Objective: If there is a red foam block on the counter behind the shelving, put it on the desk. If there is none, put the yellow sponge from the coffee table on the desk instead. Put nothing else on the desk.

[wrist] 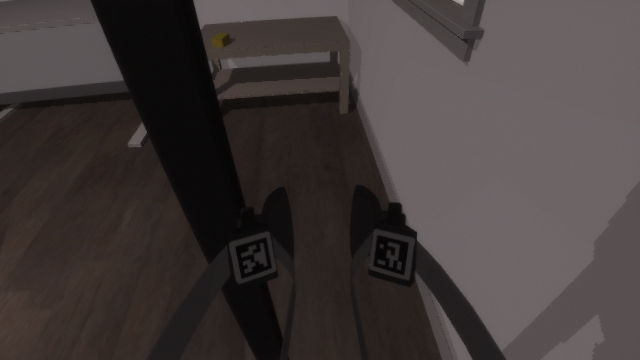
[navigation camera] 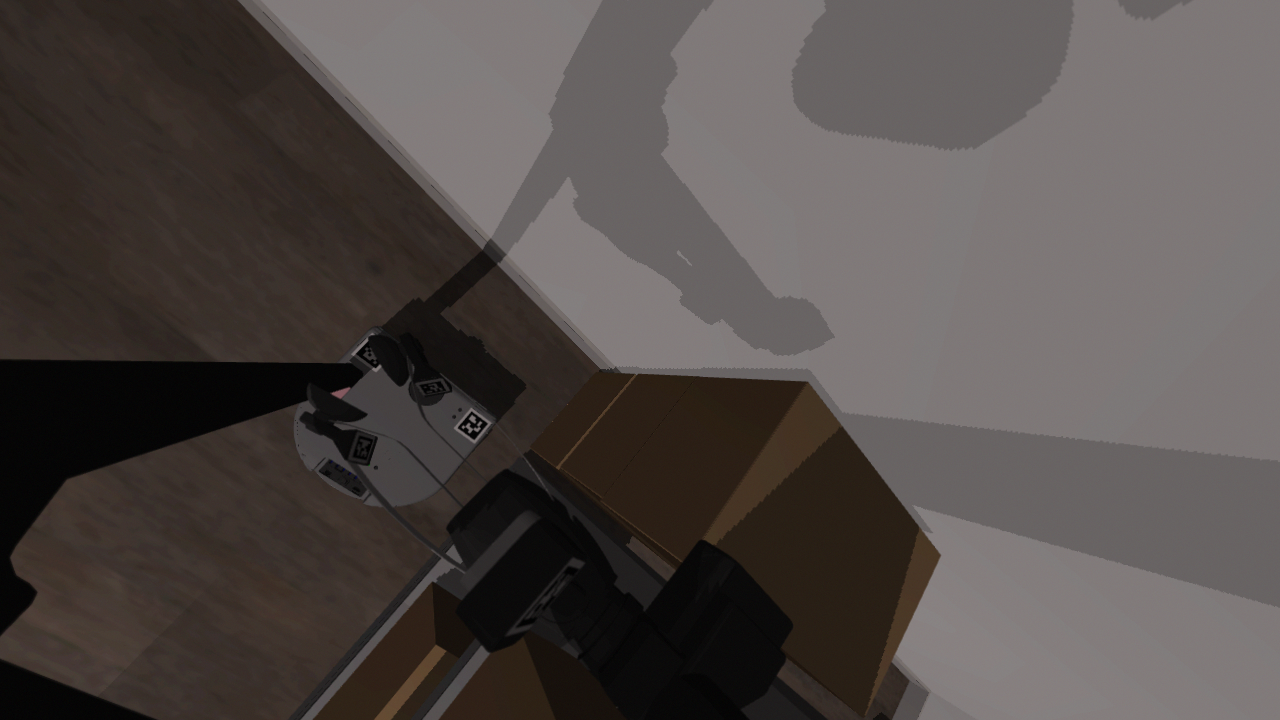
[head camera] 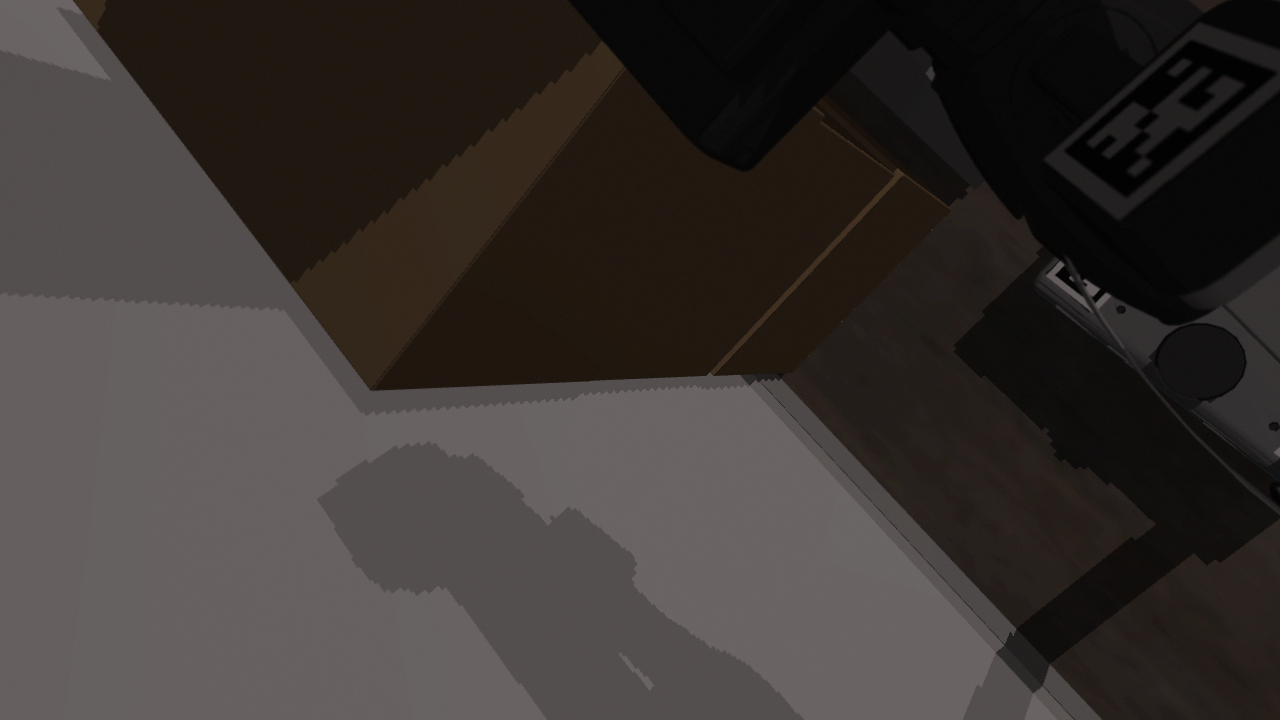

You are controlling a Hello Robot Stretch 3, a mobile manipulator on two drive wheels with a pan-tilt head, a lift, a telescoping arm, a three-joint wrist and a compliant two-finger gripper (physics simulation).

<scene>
I see my gripper and a shelving.
My gripper shows as well in the wrist view.
</scene>
